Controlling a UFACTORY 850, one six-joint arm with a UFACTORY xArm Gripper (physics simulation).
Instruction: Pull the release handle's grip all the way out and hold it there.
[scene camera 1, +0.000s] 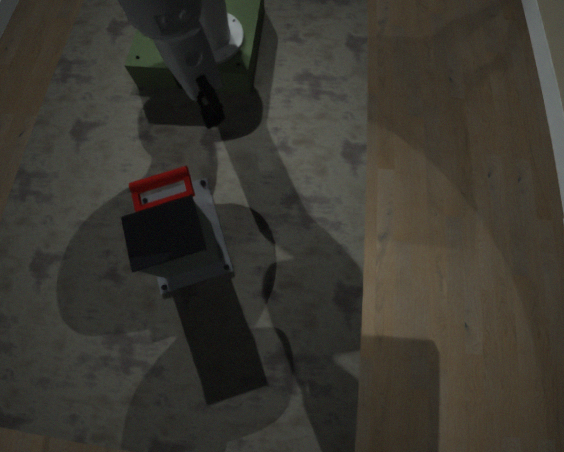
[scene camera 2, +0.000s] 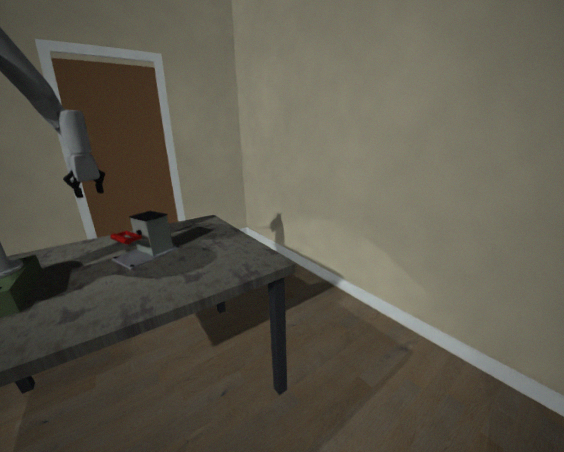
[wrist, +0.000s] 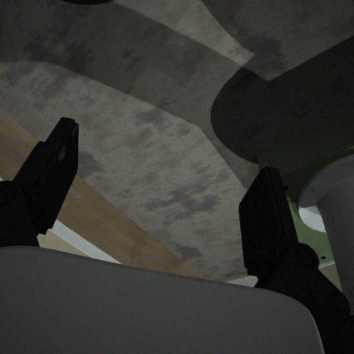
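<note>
The release handle's red grip (scene camera 1: 160, 177) (scene camera 2: 121, 239) is a rectangular loop that sticks out level from the side of a grey box with a black top (scene camera 1: 164, 234) (scene camera 2: 158, 233), on the side toward the arm's base. The box stands on a light grey base plate (scene camera 1: 214, 220) (scene camera 2: 131, 258) with dark bolts at its corners. My gripper (scene camera 2: 90, 194) (wrist: 166, 165) is open and empty, pointing down. It hangs well above the table, on the arm-base side of the red grip and apart from it. The red grip does not show in the wrist view.
The mottled grey table (scene camera 1: 320, 125) (scene camera 2: 100, 305) (wrist: 165, 150) carries the green arm base block (scene camera 1: 192, 77) (scene camera 2: 12, 295) (wrist: 312, 235). The box's shadow falls on the table behind it. A brown door (scene camera 2: 115, 140) and beige walls (scene camera 2: 400, 125) stand beyond the table.
</note>
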